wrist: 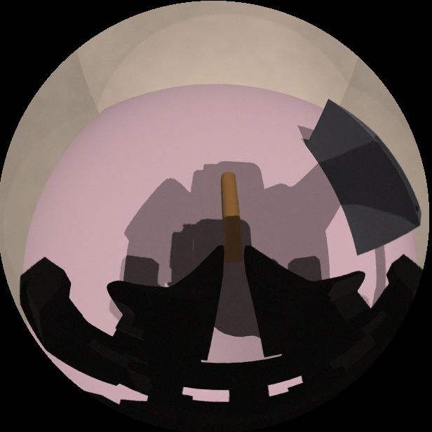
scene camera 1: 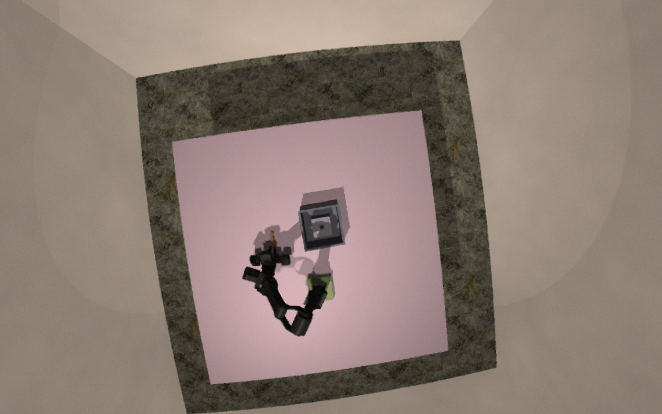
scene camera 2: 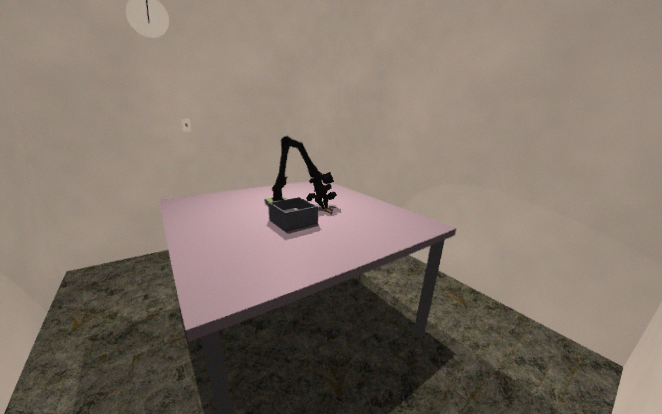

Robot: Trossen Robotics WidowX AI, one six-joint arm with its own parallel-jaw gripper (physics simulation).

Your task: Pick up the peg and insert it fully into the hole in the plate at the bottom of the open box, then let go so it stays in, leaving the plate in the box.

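Places are measured from the arm's base along level axes (x back, y up, z left), in millimetres.
Where they show: gripper, fingertip midpoint: (scene camera 1: 273,246) (scene camera 2: 325,208); arm's base at its link origin: (scene camera 1: 318,292) (scene camera 2: 277,199).
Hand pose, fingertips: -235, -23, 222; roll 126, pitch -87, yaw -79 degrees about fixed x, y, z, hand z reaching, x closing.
Note:
Things, the pixels of their centre, and the offset from my fingertips, as dx, dy, dz. Level surfaces: height alone.
- orange-brown peg at the middle of its body: (scene camera 1: 272,239) (scene camera 2: 328,210) -32, -2, +2
- open dark grey box at the middle of its body: (scene camera 1: 321,226) (scene camera 2: 293,213) -93, +40, -245
- plate at the middle of its body: (scene camera 1: 321,226) -93, +26, -245
- pink table at its surface level: dy -8
The orange-brown peg (scene camera 1: 272,236) (scene camera 2: 328,211) (wrist: 230,200) lies flat at the table top, left of the box in scene camera 1. My gripper (scene camera 1: 273,246) (scene camera 2: 325,207) (wrist: 233,250) is low over the table, shut on the peg near its closer end in the wrist view. The rest of the peg sticks out beyond the fingertips. The open dark grey box (scene camera 1: 302,231) (scene camera 2: 294,220) (wrist: 372,172) stands upright. In scene camera 1 the plate (scene camera 1: 328,231) is at the bottom of the box, with a small dark hole (scene camera 1: 321,227) near its middle.
The pink table (scene camera 1: 380,175) (scene camera 2: 240,260) (wrist: 150,130) carries the box and the arm. The arm's green base (scene camera 1: 327,289) (scene camera 2: 269,201) is close to the box. The box walls rise at the upper right in the wrist view.

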